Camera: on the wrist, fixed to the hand. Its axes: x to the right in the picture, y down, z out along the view.
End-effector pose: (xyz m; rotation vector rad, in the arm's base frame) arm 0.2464 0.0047 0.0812 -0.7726 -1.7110 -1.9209
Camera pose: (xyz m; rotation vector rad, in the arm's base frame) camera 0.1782 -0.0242 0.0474 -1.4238 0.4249 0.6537
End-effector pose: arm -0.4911 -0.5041 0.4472 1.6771 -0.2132 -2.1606
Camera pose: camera -0.4739 -0.4496 0.3891 -0.2031 -1.5177 0.3586
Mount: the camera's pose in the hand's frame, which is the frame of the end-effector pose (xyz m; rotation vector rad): 0.0269 -0.0665 -0.0386 0.3060 -0.1718 3.0970
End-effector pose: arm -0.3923 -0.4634 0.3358 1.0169 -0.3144 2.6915
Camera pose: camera -0.4155 -0.3854 0.3330 0.0808 0.5359 -0.2544
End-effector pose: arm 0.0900 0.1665 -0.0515 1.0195 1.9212 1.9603
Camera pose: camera 0.0264 0.1602 -0.1020 -1.5844 0.6260 -0.0703
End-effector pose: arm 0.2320 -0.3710 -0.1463 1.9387 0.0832 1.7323
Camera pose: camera 0.2203 -0.2904 -0.1488 -0.2249 1.4794 -0.5129
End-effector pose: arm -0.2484 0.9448 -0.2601 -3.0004 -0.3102 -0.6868
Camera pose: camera -0.2548 1.0113 -0.2135 -0.3208 2.4796 0.2228
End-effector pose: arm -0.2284 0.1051 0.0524 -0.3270 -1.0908 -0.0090
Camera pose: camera -0.1934 0.0357 0.0767 -1.3577 0.3157 2.8123
